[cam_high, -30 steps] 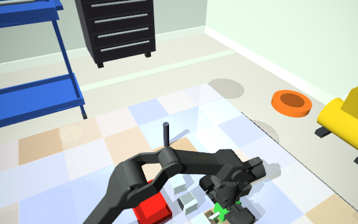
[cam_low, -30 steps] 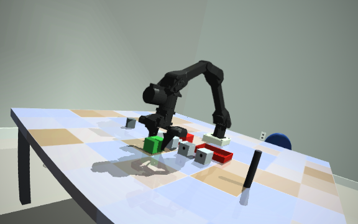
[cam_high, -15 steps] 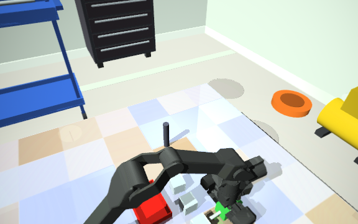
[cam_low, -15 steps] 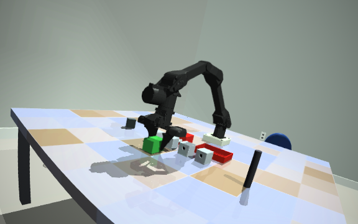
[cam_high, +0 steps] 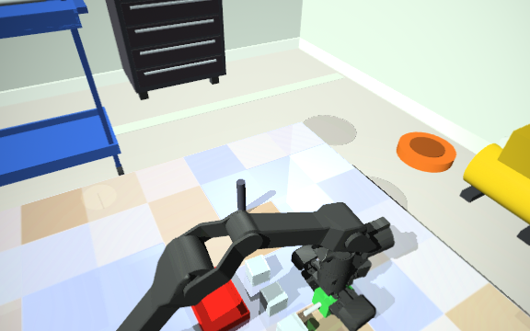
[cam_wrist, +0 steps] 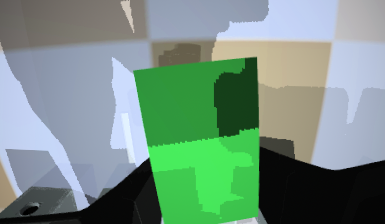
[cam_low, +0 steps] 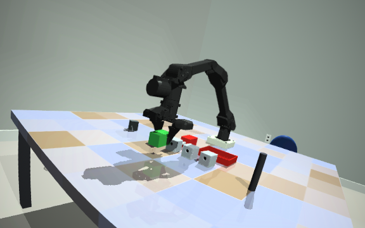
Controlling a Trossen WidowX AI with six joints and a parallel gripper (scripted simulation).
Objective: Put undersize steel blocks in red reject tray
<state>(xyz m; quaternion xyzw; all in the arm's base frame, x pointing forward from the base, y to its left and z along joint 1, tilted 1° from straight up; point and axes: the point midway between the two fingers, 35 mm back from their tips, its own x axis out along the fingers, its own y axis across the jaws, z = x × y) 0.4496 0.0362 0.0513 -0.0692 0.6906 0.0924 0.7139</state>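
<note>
The red reject tray is 220 mm behind my gripper tip, 100 mm to the left of it and 40 mm below it. From my gripper tip the other things lie so: green GO gauge (10 mm behind, 20 mm above).
</note>
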